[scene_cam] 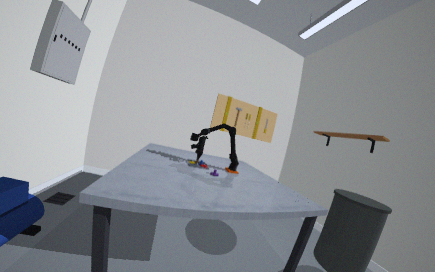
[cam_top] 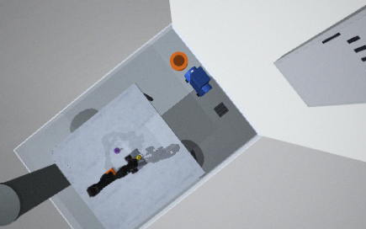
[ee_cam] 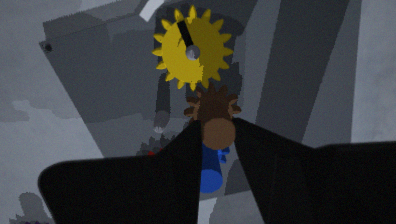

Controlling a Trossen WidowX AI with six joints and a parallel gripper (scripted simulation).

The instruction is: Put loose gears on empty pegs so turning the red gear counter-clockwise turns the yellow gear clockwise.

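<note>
Right now my gripper tip is 10 mm above the brown gear. Also, from my gripper tip: blue gear (30 mm behind, 20 mm to the left, 20 mm below); red gear (40 mm behind, 60 mm to the left, 30 mm below); yellow gear (40 mm ahead, 30 mm below).
</note>
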